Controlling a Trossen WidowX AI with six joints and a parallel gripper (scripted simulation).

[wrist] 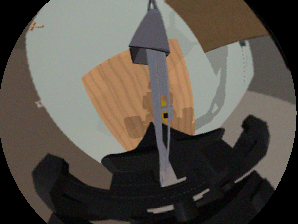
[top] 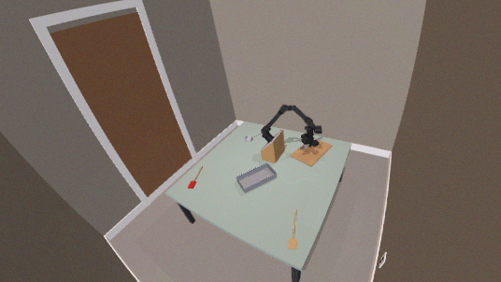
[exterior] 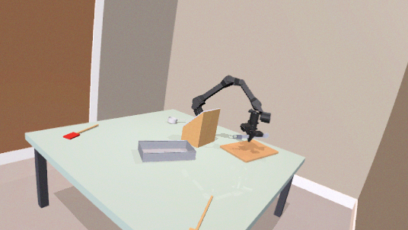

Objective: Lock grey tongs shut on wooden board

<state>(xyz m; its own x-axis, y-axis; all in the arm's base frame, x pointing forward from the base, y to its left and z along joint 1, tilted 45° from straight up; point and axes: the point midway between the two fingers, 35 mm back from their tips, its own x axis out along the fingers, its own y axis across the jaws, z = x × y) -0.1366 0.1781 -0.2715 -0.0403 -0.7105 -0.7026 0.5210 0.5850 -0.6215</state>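
The wooden board lies 70 mm below my gripper tip, 40 mm behind it and 10 mm to the left of it. The rest, counted from my gripper tip: roasting tin 470 mm ahead, 310 mm to the right, 50 mm below.
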